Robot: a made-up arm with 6 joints.
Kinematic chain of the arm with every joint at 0, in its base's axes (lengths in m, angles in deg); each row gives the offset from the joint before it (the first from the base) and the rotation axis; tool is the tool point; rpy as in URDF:
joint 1: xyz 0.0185 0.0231 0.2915 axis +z
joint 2: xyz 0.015 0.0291 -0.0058 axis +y
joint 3: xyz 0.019 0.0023 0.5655 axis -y
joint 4: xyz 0.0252 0.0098 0 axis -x
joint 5: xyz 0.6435 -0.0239 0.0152 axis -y
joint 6: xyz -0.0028 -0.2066 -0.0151 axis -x
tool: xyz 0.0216 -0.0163 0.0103 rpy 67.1 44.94 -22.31
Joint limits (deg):
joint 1: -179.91..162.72
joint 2: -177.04..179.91
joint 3: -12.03..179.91
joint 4: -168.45..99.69
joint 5: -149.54..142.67
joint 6: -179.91..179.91
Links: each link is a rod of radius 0.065 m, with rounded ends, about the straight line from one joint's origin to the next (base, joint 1, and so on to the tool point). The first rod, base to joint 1, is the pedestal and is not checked.
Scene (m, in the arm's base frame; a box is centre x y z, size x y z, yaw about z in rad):
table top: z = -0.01
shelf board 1: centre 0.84 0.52 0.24 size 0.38 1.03 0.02 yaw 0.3
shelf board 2: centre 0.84 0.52 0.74 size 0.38 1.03 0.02 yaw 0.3
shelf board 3: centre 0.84 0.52 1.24 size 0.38 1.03 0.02 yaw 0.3
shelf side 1: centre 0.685 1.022 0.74 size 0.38 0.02 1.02 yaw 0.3
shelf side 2: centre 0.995 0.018 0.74 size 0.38 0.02 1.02 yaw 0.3
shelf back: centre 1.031 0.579 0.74 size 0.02 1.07 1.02 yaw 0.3
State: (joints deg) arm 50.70 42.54 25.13 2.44 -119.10 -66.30
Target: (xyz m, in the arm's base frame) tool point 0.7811 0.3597 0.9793
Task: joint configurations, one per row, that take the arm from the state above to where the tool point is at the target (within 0.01 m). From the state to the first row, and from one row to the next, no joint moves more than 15 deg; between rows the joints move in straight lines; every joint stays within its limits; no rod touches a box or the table.
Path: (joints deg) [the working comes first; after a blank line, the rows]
Joints at the target: 38.00 16.12 28.04 3.02 -119.35 -66.91
Straight joint move there: touches shelf board 2.

1: 56.15 30.13 12.74 -11.04 -117.84 -67.14
2: 61.61 17.72 0.36 -24.53 -116.58 -67.99
3: 67.06 5.31 -12.03 -38.01 -115.32 -68.83
4: 60.96 -1.20 -7.82 -27.98 -116.30 -68.74
5: 54.86 -7.70 -3.60 -17.96 -117.28 -68.66
6: 48.77 -14.21 0.61 -7.93 -118.26 -68.57
7: 45.18 -4.10 9.75 -4.28 -118.62 -68.02
8: 41.59 6.01 18.90 -0.63 -118.99 -67.47
9: 38.00 16.12 28.04 3.02 -119.35 -66.91

